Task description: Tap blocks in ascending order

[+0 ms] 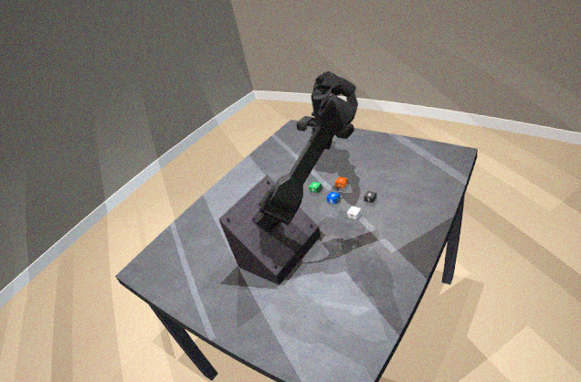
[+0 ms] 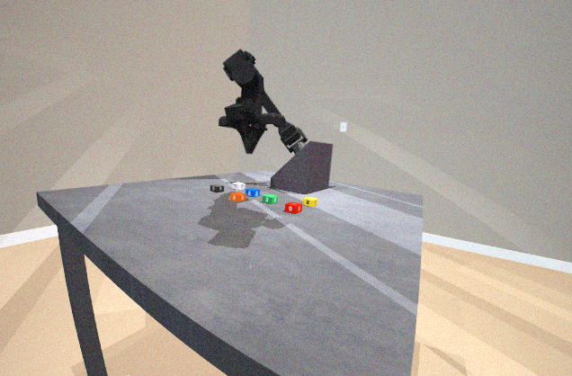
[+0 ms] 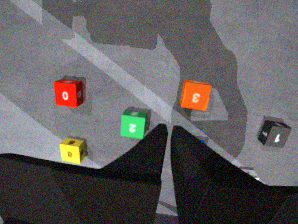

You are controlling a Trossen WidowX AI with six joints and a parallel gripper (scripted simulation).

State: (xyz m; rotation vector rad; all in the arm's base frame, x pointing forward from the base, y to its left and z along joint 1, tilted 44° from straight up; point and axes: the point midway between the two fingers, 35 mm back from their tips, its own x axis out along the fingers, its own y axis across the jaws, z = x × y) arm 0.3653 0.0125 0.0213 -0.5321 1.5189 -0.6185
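Right now the black block is 16 cm to the right of my gripper tip, 12 cm below it and 5 cm behind it. Also, from my gripper tip: orange block 12 cm below, 4 cm to the right, 1 cm behind; then blue block 12 cm below, 9 cm behind, 5 cm to the right; then green block 12 cm below, 6 cm behind, 4 cm to the left.
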